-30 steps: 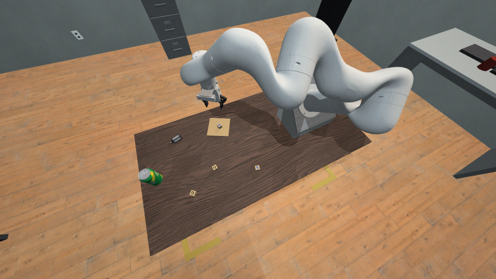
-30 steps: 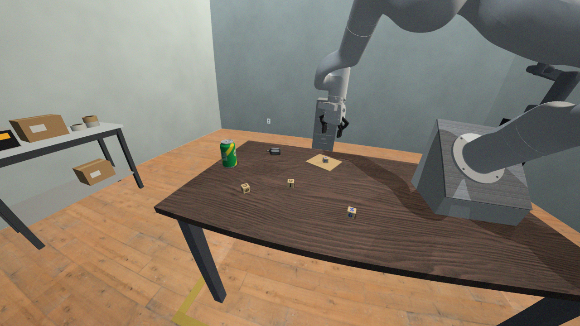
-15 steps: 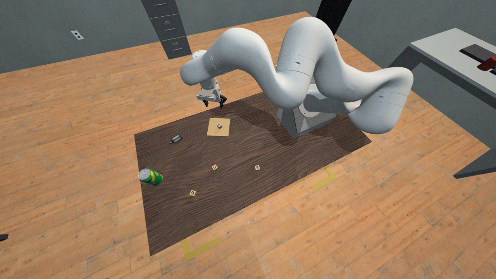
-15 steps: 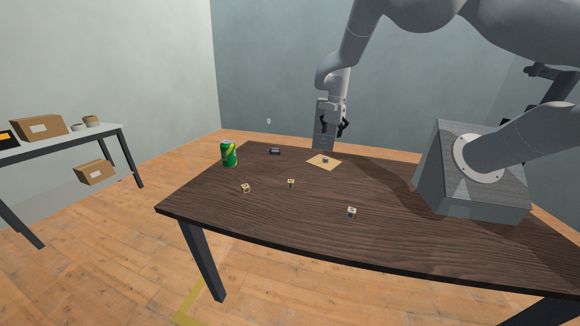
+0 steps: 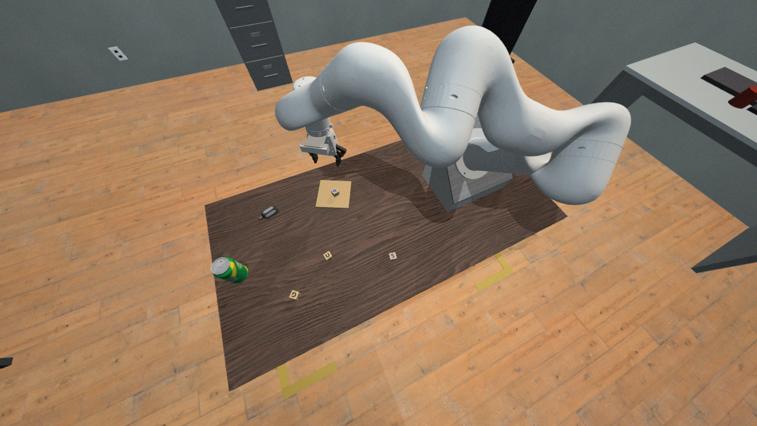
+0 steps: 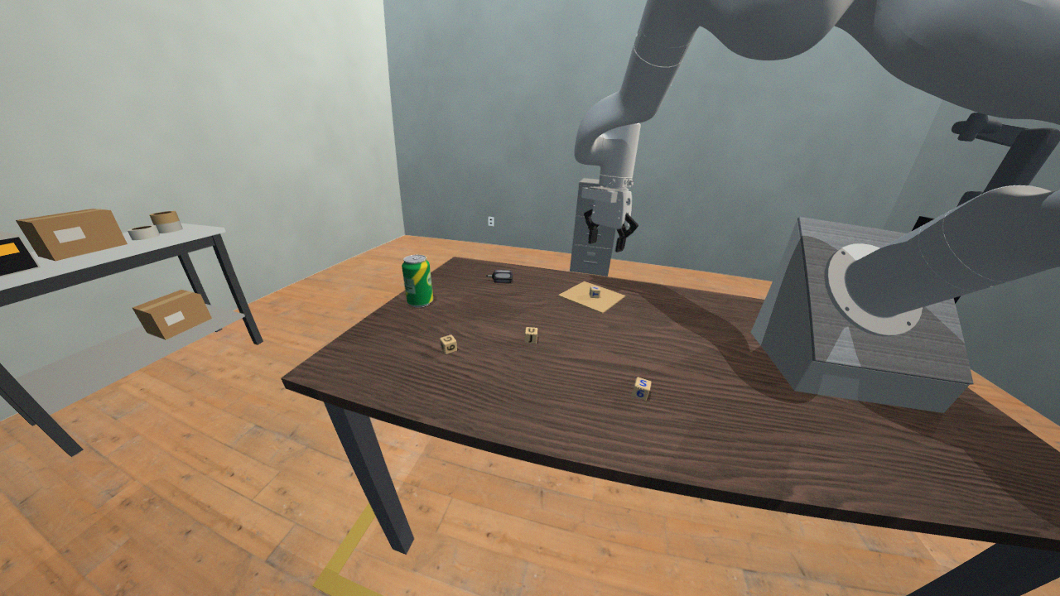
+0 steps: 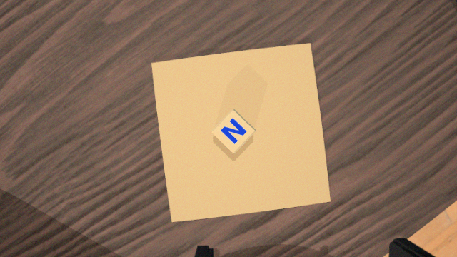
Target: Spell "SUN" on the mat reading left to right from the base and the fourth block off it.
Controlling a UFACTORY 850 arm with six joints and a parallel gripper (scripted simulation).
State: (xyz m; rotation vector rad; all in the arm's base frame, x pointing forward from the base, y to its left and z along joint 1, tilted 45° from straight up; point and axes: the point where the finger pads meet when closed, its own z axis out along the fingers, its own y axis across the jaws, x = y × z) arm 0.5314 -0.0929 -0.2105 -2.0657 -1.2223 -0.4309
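Now: the s block 110 mm behind my hand, 430 mm to the left of it and 130 mm below it. The rest, counted from my hand: tan mat: 10 mm ahead, 70 mm to the left, 140 mm below; then n block: 10 mm ahead, 70 mm to the left, 120 mm below; then dark object: 290 mm ahead, 70 mm to the left, 120 mm below.
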